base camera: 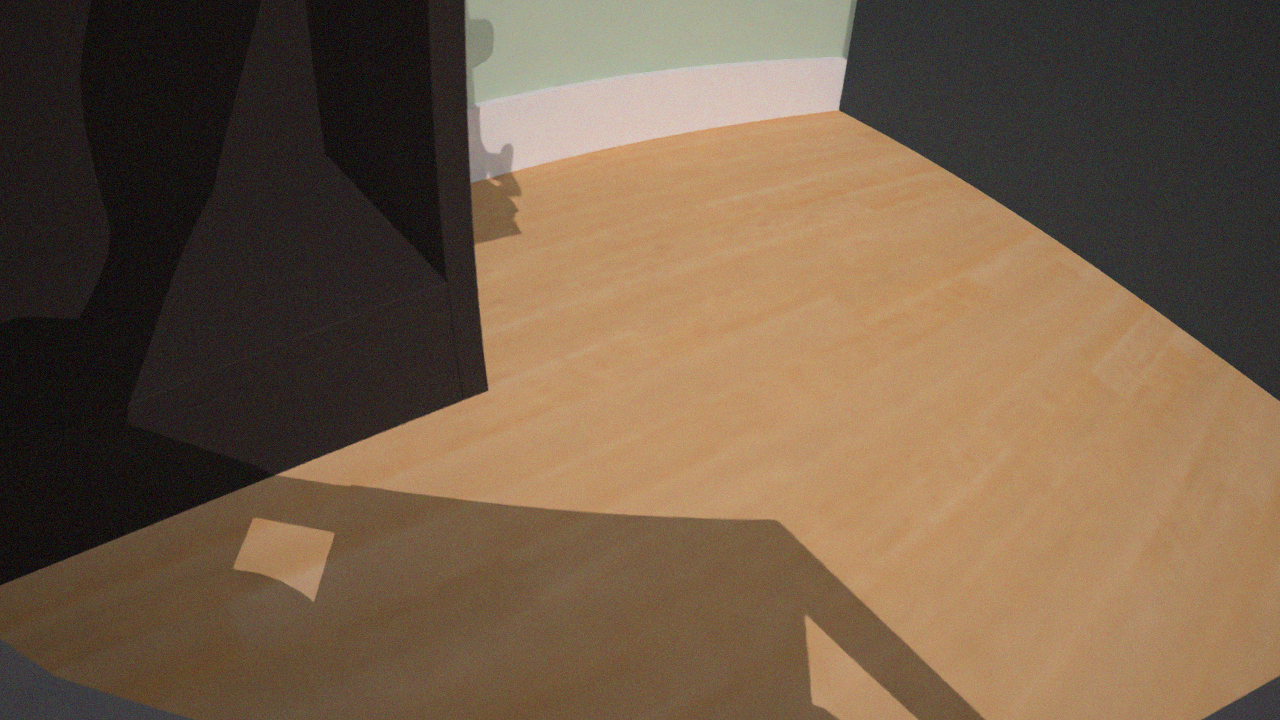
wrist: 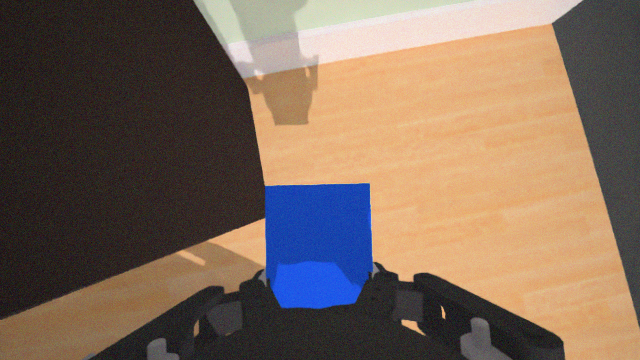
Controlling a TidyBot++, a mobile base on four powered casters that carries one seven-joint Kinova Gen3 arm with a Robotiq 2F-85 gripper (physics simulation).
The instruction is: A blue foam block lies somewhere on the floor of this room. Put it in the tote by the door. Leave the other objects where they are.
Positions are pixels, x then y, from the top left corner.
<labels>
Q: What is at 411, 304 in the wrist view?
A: My gripper.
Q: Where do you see a dark cabinet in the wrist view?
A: At 134, 135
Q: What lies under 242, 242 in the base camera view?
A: A dark cabinet.
</labels>
